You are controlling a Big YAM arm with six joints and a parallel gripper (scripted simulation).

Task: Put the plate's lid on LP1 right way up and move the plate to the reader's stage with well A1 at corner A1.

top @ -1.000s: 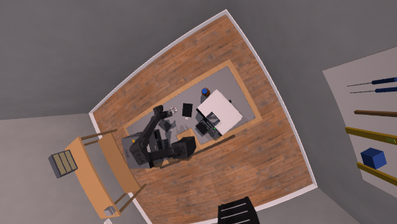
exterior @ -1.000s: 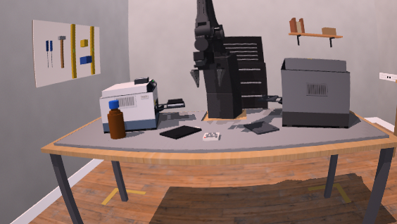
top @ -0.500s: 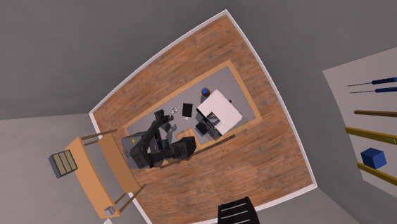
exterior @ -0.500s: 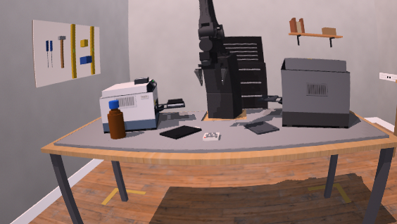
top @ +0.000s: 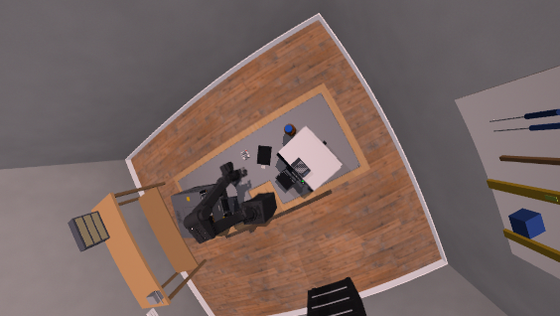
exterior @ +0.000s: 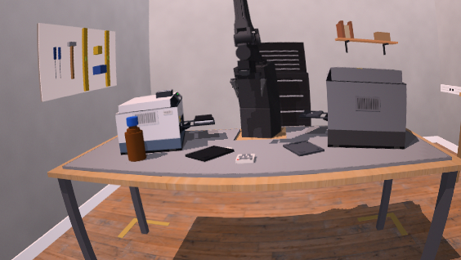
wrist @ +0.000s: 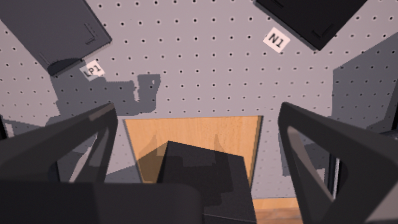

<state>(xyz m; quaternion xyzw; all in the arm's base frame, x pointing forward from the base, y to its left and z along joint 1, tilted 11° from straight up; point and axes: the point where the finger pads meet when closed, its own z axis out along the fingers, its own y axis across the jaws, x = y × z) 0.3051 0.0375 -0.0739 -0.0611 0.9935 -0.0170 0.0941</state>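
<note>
My gripper is now 17 cm past the lid, 28 cm to the left of it and 12 cm above it. Also, from my hand: LP1 pad 21 cm to the left, 22 cm below; then flat black pad 8 cm ahead, 16 cm to the right, 22 cm below; then LP1 label 9 cm behind, 16 cm to the left, 22 cm below.
</note>
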